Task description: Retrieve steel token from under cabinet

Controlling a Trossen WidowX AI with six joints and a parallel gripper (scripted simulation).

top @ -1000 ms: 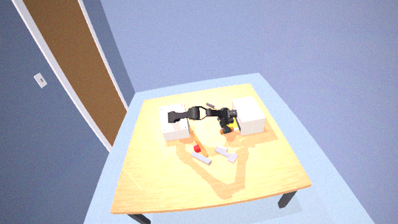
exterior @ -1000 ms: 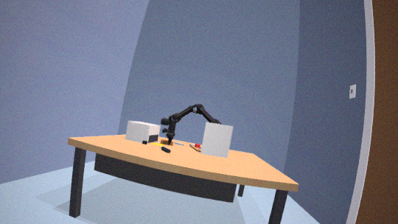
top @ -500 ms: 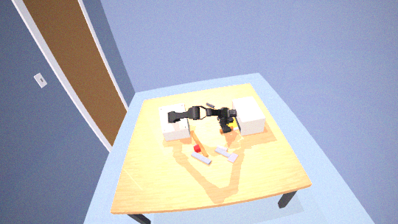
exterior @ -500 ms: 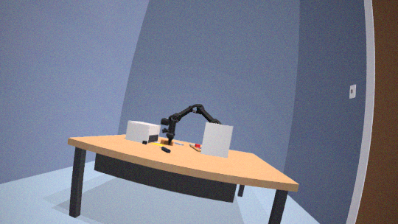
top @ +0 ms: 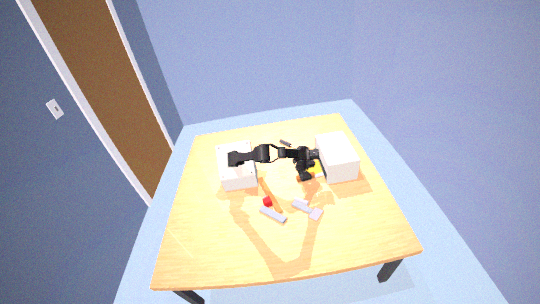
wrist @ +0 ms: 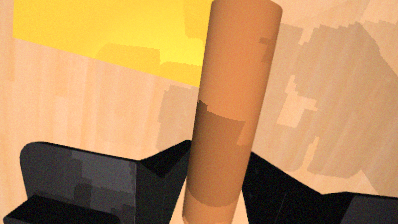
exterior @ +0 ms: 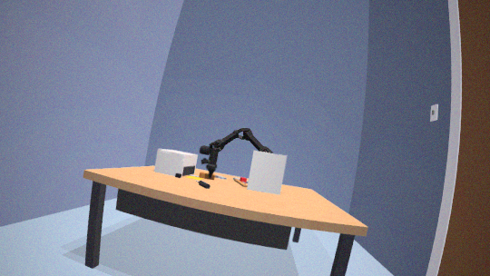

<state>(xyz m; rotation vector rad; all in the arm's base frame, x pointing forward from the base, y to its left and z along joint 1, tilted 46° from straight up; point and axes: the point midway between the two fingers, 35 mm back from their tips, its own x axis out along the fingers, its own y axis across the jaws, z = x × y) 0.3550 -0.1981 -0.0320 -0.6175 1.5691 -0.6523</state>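
Right now my gripper tip is 220 mm past the wooden stick and 50 mm to the left of it. Also, from my gripper tip: grey bar (230 mm behind, 200 mm to the right); then red cube (240 mm behind, 120 mm to the right, 10 mm above); then t-shaped tool (40 mm behind, 230 mm to the right).
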